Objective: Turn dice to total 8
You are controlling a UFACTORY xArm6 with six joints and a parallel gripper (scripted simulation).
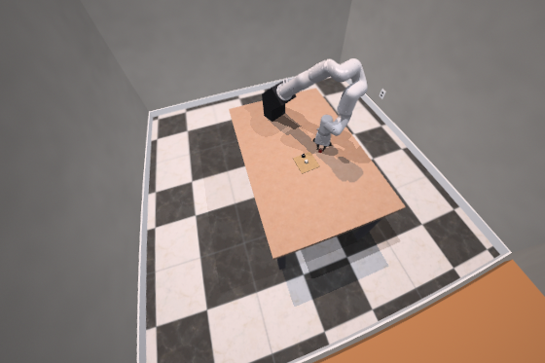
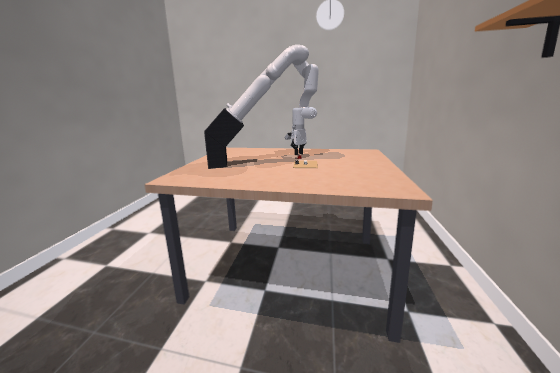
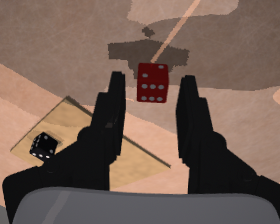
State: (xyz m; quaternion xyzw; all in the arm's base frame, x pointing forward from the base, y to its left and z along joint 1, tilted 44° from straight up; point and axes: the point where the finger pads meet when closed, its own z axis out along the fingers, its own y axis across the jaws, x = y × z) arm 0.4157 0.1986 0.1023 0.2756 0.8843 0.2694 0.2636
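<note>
My hand is 10 mm short of the red die and 40 mm above it. From my hand the other things lie so: white die 90 mm ahead, 120 mm to the right, 30 mm below; then tan mat 90 mm ahead, 120 mm to the right, 40 mm below.
</note>
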